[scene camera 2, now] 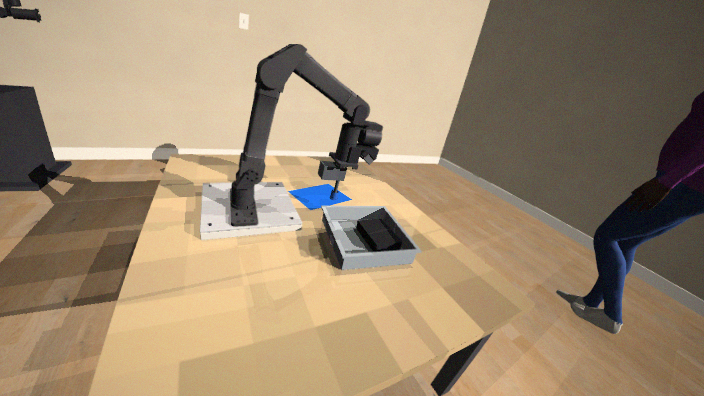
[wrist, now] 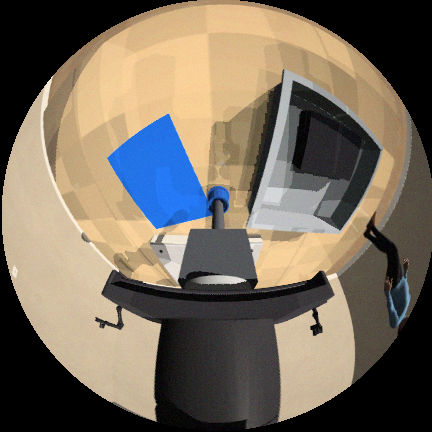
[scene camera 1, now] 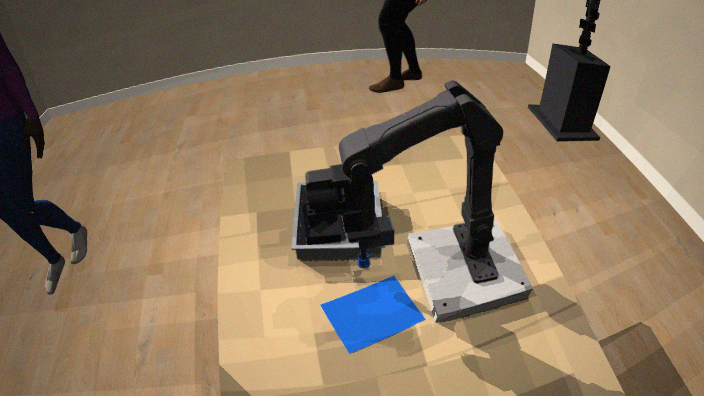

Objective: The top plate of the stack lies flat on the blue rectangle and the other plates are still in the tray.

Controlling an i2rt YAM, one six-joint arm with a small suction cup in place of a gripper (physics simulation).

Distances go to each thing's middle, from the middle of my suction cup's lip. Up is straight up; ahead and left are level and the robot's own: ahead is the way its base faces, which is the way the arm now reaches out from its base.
Labels:
Right now the blue rectangle [scene camera 1: 371,314] is 110 mm to the left of my suction cup and 60 mm below it. Round my suction cup: grey tray [scene camera 2: 352,252] 180 mm to the right, 40 mm ahead, 30 mm below.

